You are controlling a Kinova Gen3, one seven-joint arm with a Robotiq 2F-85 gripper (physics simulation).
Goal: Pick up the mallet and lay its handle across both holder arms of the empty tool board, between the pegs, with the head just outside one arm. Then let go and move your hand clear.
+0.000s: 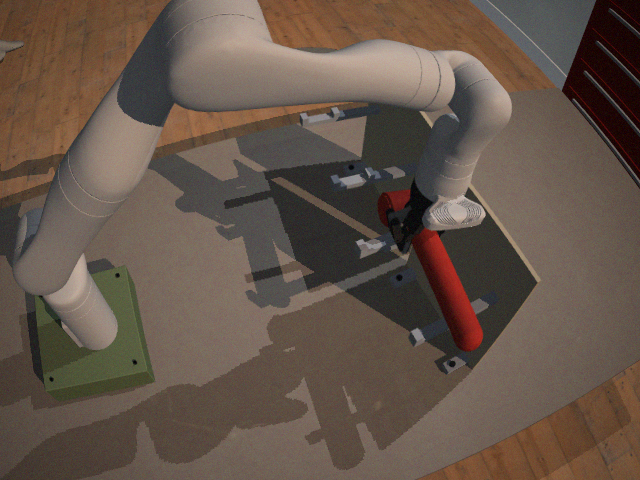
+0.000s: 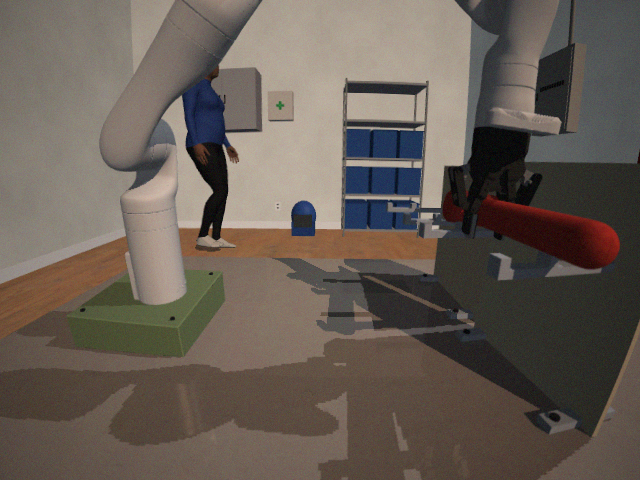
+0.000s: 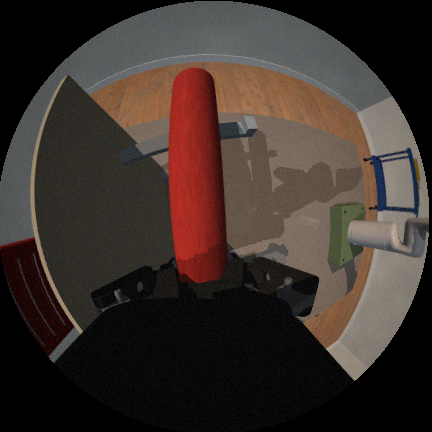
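Where they show: gripper, fingertip midpoint: (image 1: 415, 245) (image 2: 483, 238); arm's base, origin of the base link: (image 1: 96, 327) (image 2: 163, 292) (image 3: 352, 231).
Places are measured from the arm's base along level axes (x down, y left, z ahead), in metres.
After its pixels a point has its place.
Note:
The red mallet is in my grip. Its handle (image 1: 447, 289) {z 0.538, x -0.199, y -0.221 m} (image 2: 542, 227) {z 0.526, x -0.187, y -0.253 m} (image 3: 197, 175) {z 0.550, x -0.201, y -0.185 m} slopes across the near holder arm (image 1: 417, 336) {z 0.482, x -0.158, y -0.256 m} (image 2: 499, 266) {z 0.478, x -0.150, y -0.261 m} (image 3: 247, 126) {z 0.488, x -0.158, y -0.246 m}, between its end peg and inner block; whether it touches is unclear. The far holder arm (image 1: 368, 248) {z 0.481, x -0.146, y -0.089 m} (image 2: 429, 228) {z 0.472, x -0.151, y -0.095 m} lies beside my fingers. The red head (image 1: 385, 209) {z 0.519, x -0.188, y -0.057 m} (image 2: 449, 211) {z 0.516, x -0.173, y -0.065 m} is beyond that arm, partly hidden by my fingers. My gripper (image 1: 420, 232) {z 0.557, x -0.139, y -0.106 m} (image 2: 485, 219) (image 3: 203, 259) {z 0.557, x -0.139, y -0.106 m} is shut on the handle near the head. The dark board (image 1: 506, 273) {z 0.639, x -0.203, y -0.235 m} (image 2: 594, 310) {z 0.639, x -0.083, y -0.240 m} (image 3: 75, 200) {z 0.634, x -0.221, y -0.184 m} stands upright behind the arms.
More holder arms (image 1: 317, 119) {z 0.517, x -0.138, y 0.214 m} (image 1: 351, 180) {z 0.514, x -0.139, y 0.050 m} (image 2: 398, 206) stick out farther back, past the mallet head. The green robot base (image 1: 93, 330) {z 0.014, x -0.078, y -0.050 m} (image 2: 149, 315) {z 0.015, x 0.006, y -0.080 m} (image 3: 339, 235) {z 0.084, x 0.015, y -0.002 m} stands opposite the board. A red drawer cabinet (image 1: 610, 77) (image 3: 25, 295) and a person (image 2: 206, 124) stand beyond the table.

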